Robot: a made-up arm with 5 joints. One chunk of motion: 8 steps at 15 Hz.
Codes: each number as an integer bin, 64 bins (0 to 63) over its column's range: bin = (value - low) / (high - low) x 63, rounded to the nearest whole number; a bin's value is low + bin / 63 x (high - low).
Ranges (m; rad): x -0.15..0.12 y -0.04..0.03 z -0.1..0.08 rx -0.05..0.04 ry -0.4..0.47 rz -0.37..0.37
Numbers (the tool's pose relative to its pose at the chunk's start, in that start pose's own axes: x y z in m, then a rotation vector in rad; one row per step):
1: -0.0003 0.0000 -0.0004 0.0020 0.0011 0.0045
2: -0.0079 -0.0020 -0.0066 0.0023 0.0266 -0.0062
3: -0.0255 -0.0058 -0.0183 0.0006 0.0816 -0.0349
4: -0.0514 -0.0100 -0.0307 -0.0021 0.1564 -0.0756
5: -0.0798 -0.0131 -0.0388 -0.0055 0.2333 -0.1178
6: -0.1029 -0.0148 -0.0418 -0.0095 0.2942 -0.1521
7: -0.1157 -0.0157 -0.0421 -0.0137 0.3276 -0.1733
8: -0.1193 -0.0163 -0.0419 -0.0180 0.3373 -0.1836
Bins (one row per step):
1: 35 36 35 36 29 32
2: 33 34 33 37 31 31
3: 29 31 29 35 35 29
4: 23 27 24 34 40 25
5: 16 24 21 31 46 21
6: 11 23 20 28 50 19
7: 8 22 20 25 53 17
8: 7 21 20 22 53 16

